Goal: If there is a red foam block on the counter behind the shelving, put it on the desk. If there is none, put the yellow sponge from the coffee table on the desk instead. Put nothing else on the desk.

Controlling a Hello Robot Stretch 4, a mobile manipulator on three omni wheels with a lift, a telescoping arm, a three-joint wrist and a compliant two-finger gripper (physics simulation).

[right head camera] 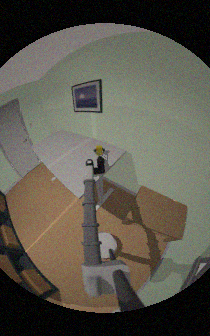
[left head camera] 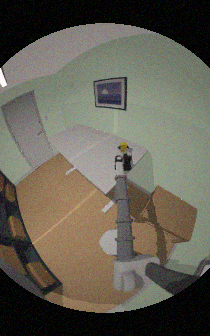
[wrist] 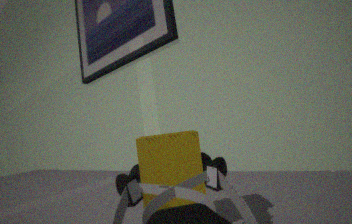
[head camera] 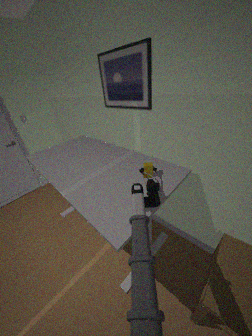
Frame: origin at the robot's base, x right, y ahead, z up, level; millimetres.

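Seen in the pictures: gripper, fingertip midpoint: [right head camera: 98, 148] [left head camera: 122, 145] [wrist: 171, 171] [head camera: 147, 168]; robot's base, origin of the base link: [right head camera: 102, 244] [left head camera: 113, 241].
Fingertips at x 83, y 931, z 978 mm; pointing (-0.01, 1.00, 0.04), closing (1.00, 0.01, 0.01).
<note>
Offsets run from my fingertips to a thing's top centre. "spot": to the spot under its first point. Level surfaces: height alone.
My gripper [head camera: 148, 171] [left head camera: 123, 148] [right head camera: 99, 150] [wrist: 171, 171] is shut on the yellow sponge @(dy -20, dx +0, dz +46 mm) [head camera: 148, 167] [left head camera: 123, 146] [right head camera: 99, 148] [wrist: 170, 157]. The sponge stands upright between the fingertips and leans a little in the wrist view. Both are at the right rear part of the grey desk @(dz -56 mm) [head camera: 90, 170] [left head camera: 85, 150] [right head camera: 60, 155] [wrist: 310, 200], near the wall. Whether the sponge's lower edge touches the desk top is hidden by the fingers and the gripper body. The gripper's shadow lies close beside it on the desk. A red foam block and the counter do not show.
A framed picture [head camera: 125, 75] [left head camera: 110, 93] [right head camera: 87, 96] hangs on the wall behind the desk. A brown box-like piece @(spot: dy -646, dx +786, dz -557 mm) [left head camera: 175, 210] [right head camera: 162, 212] stands right of the desk. A white round object [left head camera: 108, 242] [right head camera: 108, 245] is on the floor near the arm. Dark shelving [left head camera: 56, 288] stands at the left.
</note>
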